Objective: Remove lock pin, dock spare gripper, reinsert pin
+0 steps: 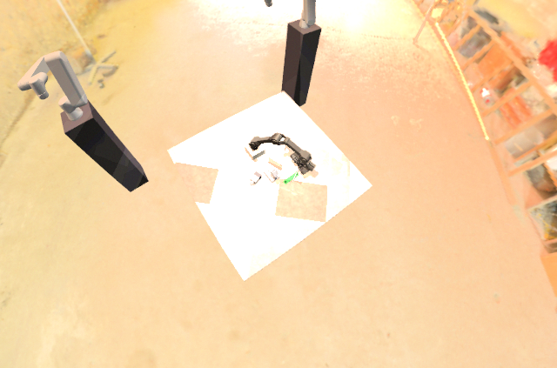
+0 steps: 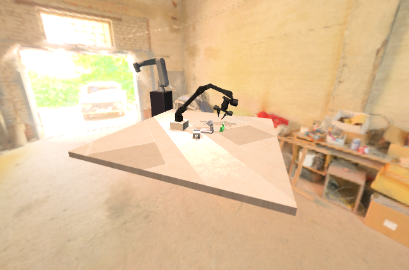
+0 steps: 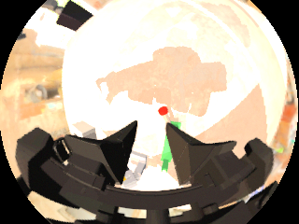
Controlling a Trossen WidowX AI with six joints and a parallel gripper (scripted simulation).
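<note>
Right now my gripper tip is 4 cm short of the green strip, 9 cm to the left of it and 5 cm above it. The rest, counted from my gripper tip: grey mount 6 cm behind, 20 cm to the right, 3 cm below; spare gripper 12 cm behind, 34 cm to the right, 6 cm below.
</note>
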